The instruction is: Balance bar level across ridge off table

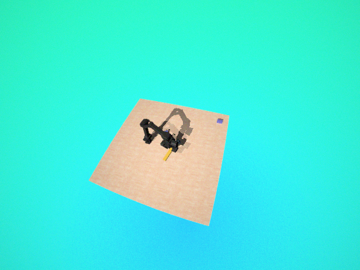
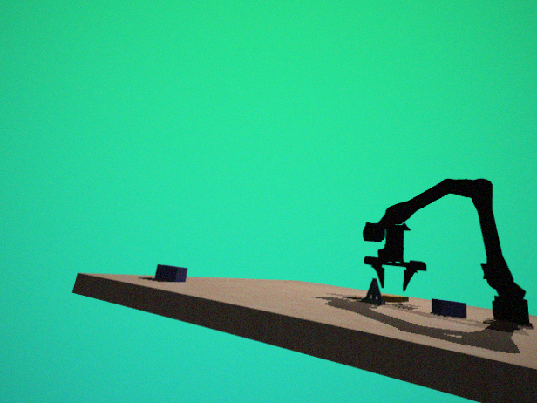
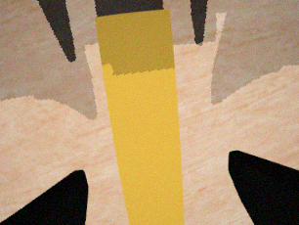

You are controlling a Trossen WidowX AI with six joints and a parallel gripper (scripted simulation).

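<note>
Right now my gripper tip is 1 cm past the yellow bar, 3 cm to the left of it and 3 cm above it.
</note>
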